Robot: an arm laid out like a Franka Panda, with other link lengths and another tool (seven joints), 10 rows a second.
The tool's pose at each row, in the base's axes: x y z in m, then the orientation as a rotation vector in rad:
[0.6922 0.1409 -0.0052 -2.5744 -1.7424 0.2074]
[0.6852 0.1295 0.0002 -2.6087 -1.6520 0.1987]
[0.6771 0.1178 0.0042 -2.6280 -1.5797 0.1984]
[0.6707 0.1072 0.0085 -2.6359 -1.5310 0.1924]
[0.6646 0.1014 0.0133 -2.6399 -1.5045 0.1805]
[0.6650 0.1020 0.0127 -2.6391 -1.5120 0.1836]
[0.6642 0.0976 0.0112 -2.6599 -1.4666 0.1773]
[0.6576 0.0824 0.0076 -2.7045 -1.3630 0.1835]
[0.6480 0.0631 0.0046 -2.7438 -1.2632 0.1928]
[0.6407 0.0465 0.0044 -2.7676 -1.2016 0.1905]
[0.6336 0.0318 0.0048 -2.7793 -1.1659 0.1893]
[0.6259 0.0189 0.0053 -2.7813 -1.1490 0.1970]
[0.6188 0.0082 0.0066 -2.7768 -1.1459 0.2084]
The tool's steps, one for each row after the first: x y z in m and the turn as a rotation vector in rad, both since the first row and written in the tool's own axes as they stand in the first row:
[-0.0136 -0.0027 -0.0039 0.0180 0.0187 0.0592]
[-0.0278 -0.0062 -0.0062 0.0385 0.0323 0.1041]
[-0.0404 -0.0085 -0.0091 0.0534 0.0466 0.1327]
[-0.0484 -0.0125 -0.0128 0.0587 0.0593 0.1483]
[-0.0477 -0.0122 -0.0123 0.0569 0.0557 0.1440]
[-0.0519 -0.0112 -0.0105 0.0601 0.0630 0.1762]
[-0.0680 -0.0113 -0.0053 0.0736 0.0673 0.2494]
[-0.0891 -0.0126 -0.0001 0.0873 0.0690 0.3192]
[-0.1071 -0.0131 0.0019 0.0920 0.0740 0.3624]
[-0.1234 -0.0142 0.0032 0.0959 0.0774 0.3868]
[-0.1382 -0.0165 0.0043 0.1030 0.0758 0.3973]
[-0.1508 -0.0192 0.0045 0.1112 0.0719 0.3977]

